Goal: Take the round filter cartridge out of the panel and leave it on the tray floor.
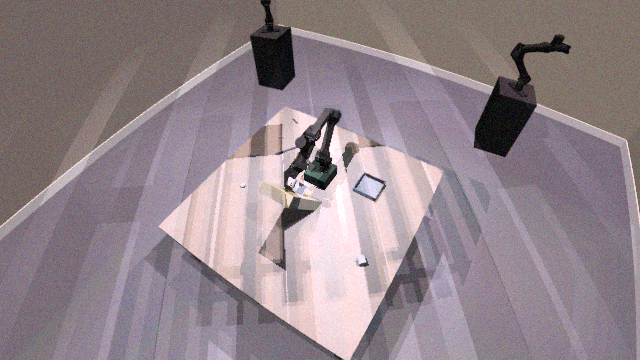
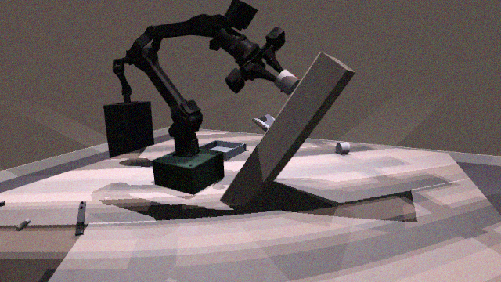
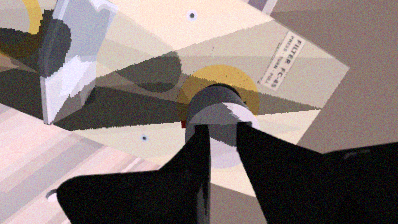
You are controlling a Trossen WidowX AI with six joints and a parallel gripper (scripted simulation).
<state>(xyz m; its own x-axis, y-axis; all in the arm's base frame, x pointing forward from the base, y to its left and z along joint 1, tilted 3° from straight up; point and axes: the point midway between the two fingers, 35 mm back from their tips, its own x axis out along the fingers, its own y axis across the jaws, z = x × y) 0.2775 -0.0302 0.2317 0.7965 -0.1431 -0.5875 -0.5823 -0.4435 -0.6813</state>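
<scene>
My gripper tip is 10 mm short of the filter cartridge and 10 mm above it. Also, from my gripper tip: small white rod 510 mm behind, 380 mm to the right, 290 mm below; then blue-grey tray 330 mm behind, 330 mm to the left, 280 mm below; then service panel 20 mm ahead, 110 mm below.
</scene>
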